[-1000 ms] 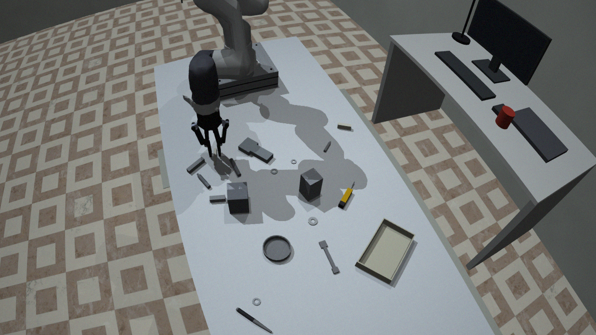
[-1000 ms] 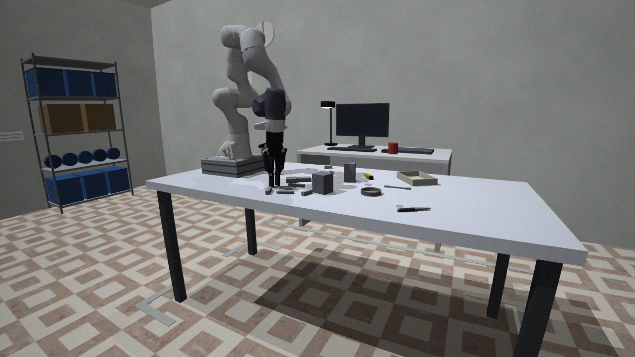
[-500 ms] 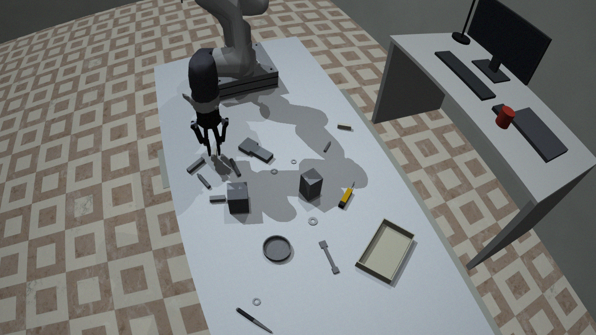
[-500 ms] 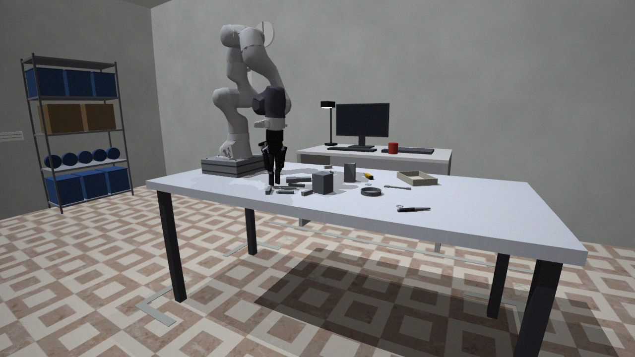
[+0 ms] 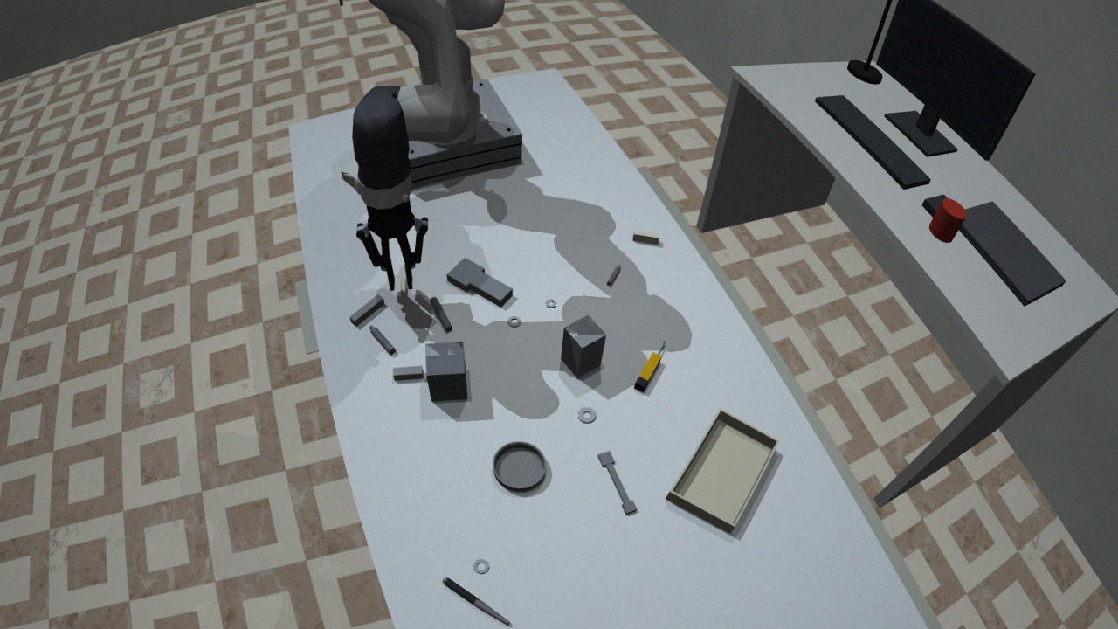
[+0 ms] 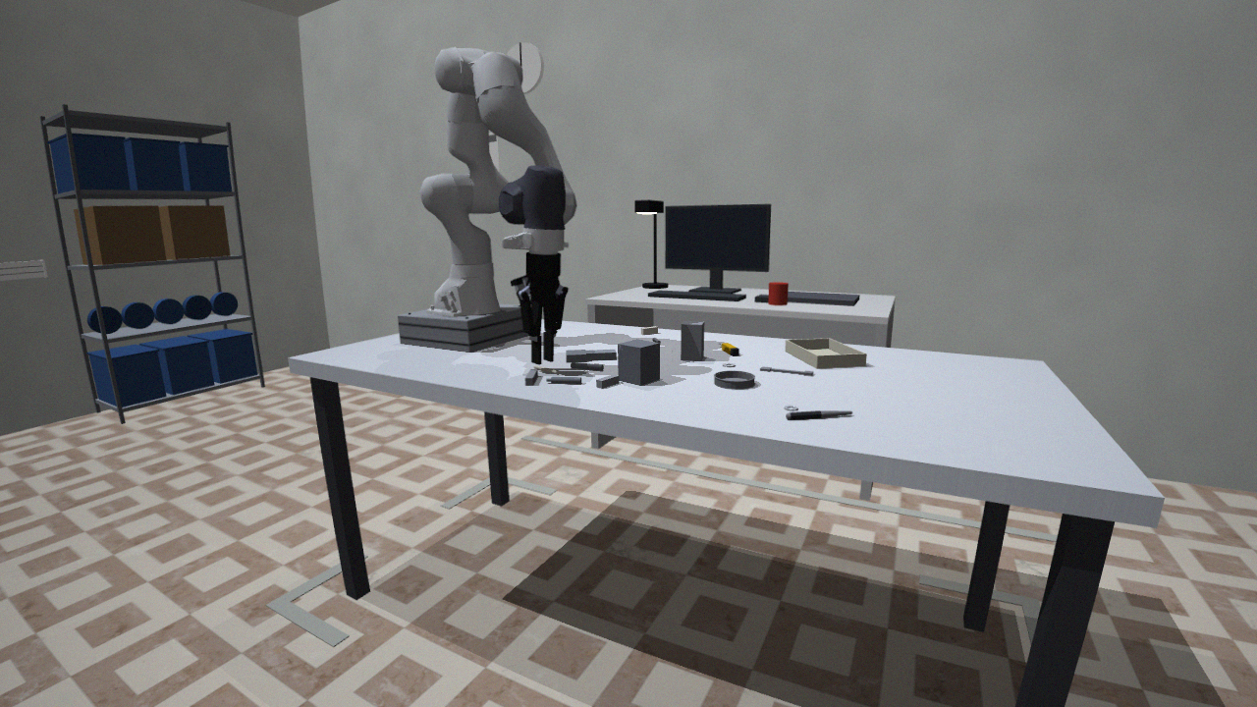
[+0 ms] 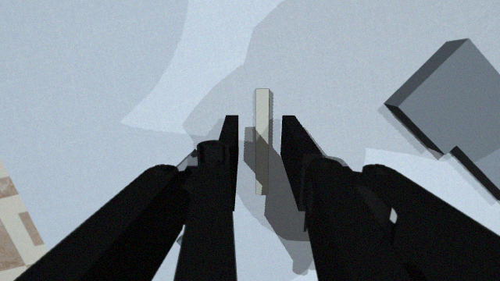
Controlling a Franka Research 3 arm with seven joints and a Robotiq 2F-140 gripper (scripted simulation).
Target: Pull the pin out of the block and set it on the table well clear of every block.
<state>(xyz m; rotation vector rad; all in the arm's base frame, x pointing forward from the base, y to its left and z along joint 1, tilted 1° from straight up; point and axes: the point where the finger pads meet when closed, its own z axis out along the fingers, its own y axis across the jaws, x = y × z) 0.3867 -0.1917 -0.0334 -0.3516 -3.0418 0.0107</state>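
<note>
Right now the cream pin is 5 cm below my hand and 1 cm ahead of it. Round my hand: dark grey block 22 cm ahead, 3 cm to the left, 1 cm below; then small grey bar 19 cm ahead, 5 cm below, 3 cm to the right; then stepped plate 15 cm to the left, 4 cm below, 3 cm ahead.
</note>
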